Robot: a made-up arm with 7 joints. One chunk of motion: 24 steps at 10 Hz.
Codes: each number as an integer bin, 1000 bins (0 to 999) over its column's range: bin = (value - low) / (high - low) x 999, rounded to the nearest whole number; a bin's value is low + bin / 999 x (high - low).
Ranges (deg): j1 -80.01..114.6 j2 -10..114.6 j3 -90.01..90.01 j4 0..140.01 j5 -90.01..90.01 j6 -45.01..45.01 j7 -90.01..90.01
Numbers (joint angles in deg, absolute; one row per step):
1: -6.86 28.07 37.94 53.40 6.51 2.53 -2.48
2: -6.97 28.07 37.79 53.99 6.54 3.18 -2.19
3: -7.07 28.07 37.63 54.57 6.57 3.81 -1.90
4: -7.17 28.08 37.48 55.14 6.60 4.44 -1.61
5: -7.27 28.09 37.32 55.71 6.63 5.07 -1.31
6: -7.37 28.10 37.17 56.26 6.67 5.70 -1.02
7: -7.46 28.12 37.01 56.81 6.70 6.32 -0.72
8: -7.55 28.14 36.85 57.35 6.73 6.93 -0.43
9: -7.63 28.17 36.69 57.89 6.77 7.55 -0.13
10: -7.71 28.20 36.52 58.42 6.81 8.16 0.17
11: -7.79 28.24 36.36 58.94 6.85 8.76 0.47
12: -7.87 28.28 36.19 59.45 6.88 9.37 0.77
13: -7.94 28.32 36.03 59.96 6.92 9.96 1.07
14: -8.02 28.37 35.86 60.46 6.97 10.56 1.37
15: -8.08 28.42 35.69 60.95 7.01 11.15 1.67
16: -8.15 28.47 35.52 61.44 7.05 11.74 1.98
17: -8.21 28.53 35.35 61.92 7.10 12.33 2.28
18: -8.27 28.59 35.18 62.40 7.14 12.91 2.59
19: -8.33 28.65 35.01 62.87 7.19 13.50 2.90
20: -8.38 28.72 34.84 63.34 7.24 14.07 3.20
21: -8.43 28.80 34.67 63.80 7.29 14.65 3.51
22: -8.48 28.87 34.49 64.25 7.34 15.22 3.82
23: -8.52 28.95 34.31 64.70 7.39 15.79 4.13
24: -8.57 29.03 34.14 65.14 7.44 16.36 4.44
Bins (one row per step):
1: 376 305 710 381 536 528 486
2: 375 305 709 385 536 535 487
3: 374 305 708 389 536 542 489
4: 374 305 707 393 536 549 491
5: 373 305 707 398 536 556 492
6: 373 305 706 401 537 563 494
7: 372 306 705 405 537 570 496
8: 372 306 704 409 537 576 497
9: 372 306 703 413 537 583 499
10: 371 306 702 417 537 590 500
11: 371 307 701 421 538 597 502
12: 370 307 700 424 538 603 504
13: 370 307 699 428 538 610 505
14: 370 308 699 431 538 617 507
15: 369 308 698 435 538 623 509
16: 369 308 697 438 539 630 510
17: 369 309 696 442 539 636 512
18: 368 309 695 445 539 643 514
19: 368 310 694 449 539 649 516
20: 368 310 693 452 540 656 517
21: 367 311 692 455 540 662 519
22: 367 312 691 458 540 668 521
23: 367 312 690 462 541 675 522
24: 367 313 689 465 541 681 524

